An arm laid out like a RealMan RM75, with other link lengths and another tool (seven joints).
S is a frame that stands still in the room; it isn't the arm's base.
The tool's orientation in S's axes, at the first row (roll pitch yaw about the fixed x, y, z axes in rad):
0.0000, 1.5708, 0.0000
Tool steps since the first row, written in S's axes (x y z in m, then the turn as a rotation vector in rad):
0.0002, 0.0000, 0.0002, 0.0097, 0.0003, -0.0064
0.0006, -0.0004, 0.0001, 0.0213, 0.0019, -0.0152
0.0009, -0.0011, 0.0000, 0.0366, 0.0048, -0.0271
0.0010, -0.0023, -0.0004, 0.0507, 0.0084, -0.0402
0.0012, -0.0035, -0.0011, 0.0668, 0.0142, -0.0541
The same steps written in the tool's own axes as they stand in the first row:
-0.0002, 0.0000, 0.0002, 0.0064, 0.0003, 0.0097
-0.0001, -0.0004, 0.0006, 0.0152, 0.0019, 0.0213
0.0000, -0.0011, 0.0009, 0.0271, 0.0048, 0.0366
0.0004, -0.0023, 0.0010, 0.0402, 0.0084, 0.0507
0.0011, -0.0035, 0.0012, 0.0541, 0.0142, 0.0668

